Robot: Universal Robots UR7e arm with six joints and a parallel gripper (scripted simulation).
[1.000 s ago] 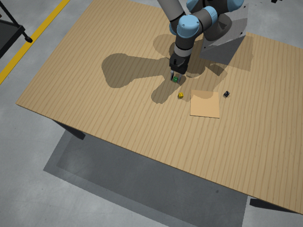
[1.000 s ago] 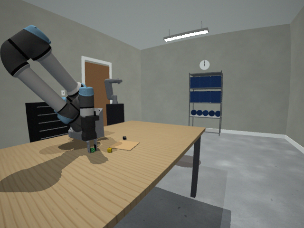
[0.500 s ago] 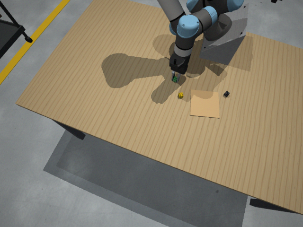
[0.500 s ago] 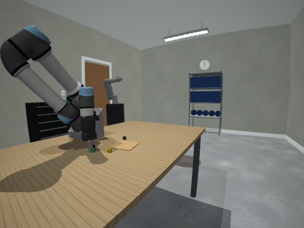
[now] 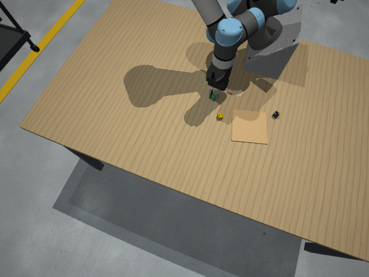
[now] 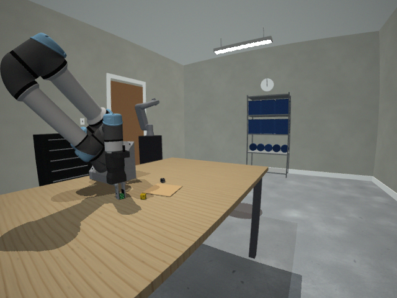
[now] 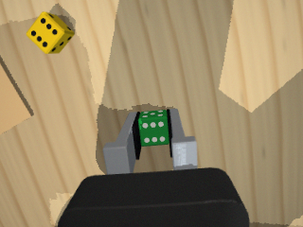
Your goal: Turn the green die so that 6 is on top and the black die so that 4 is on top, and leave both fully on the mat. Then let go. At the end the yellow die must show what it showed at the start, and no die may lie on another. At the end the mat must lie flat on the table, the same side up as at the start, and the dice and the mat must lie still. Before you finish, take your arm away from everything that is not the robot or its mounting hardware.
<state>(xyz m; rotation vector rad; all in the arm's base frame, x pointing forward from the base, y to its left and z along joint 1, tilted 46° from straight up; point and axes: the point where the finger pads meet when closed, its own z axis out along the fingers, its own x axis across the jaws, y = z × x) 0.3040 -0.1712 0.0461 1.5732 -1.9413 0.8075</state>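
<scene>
Right now my hand is 17 cm to the right of the tan mat, 9 cm short of it and 2 cm above it. Round my hand: green die: 1 cm below; then yellow die: 8 cm ahead, 5 cm to the left, 1 cm below; then black die: 27 cm to the left, 1 cm below, 1 cm ahead.
</scene>
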